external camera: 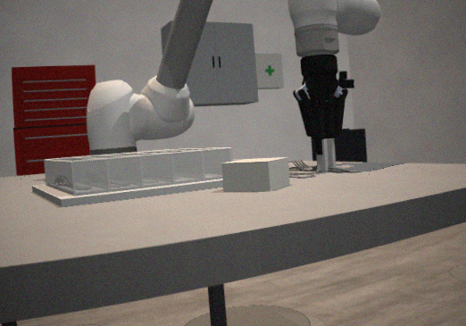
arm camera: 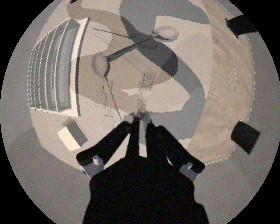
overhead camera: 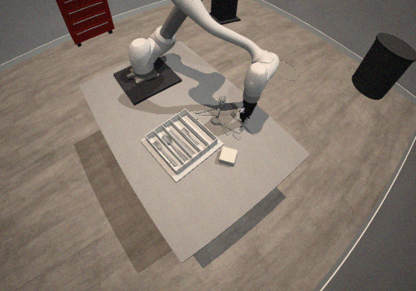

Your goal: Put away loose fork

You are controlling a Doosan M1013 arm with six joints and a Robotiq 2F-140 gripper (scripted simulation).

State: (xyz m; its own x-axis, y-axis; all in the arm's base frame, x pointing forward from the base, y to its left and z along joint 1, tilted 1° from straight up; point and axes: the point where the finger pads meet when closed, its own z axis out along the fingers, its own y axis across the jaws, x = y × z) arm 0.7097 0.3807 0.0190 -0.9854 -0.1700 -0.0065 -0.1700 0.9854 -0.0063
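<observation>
Now: hand 39 cm to the left of the cutlery tray, 6 cm past it and 2 cm below it. Round my hand: white box 21 cm to the right, 15 cm ahead, 1 cm below.
</observation>
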